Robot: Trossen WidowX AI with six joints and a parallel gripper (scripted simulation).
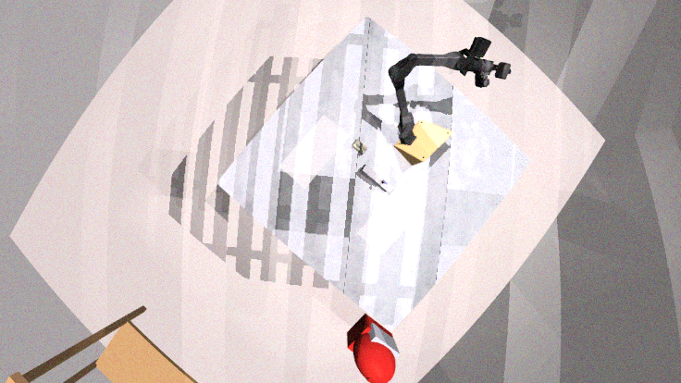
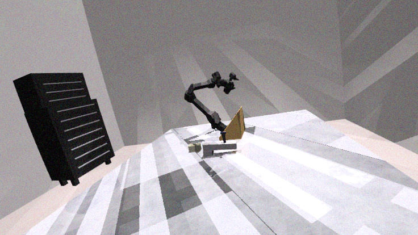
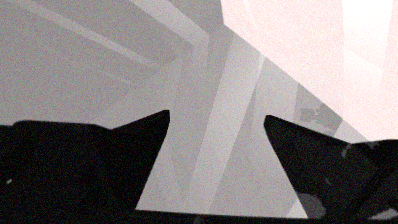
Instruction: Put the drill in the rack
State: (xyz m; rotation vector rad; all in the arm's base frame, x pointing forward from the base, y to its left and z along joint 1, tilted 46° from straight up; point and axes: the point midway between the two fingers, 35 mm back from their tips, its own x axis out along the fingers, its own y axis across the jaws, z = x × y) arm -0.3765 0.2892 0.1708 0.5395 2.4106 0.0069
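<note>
Now: the dark key 700 mm ahead of my gripper tip, 240 mm below it and 70 mm to the right of it. Round my gripper tip: olive block: 630 mm ahead, 310 mm below, 270 mm to the right; drill: 700 mm ahead, 280 mm below, 130 mm to the right.
</note>
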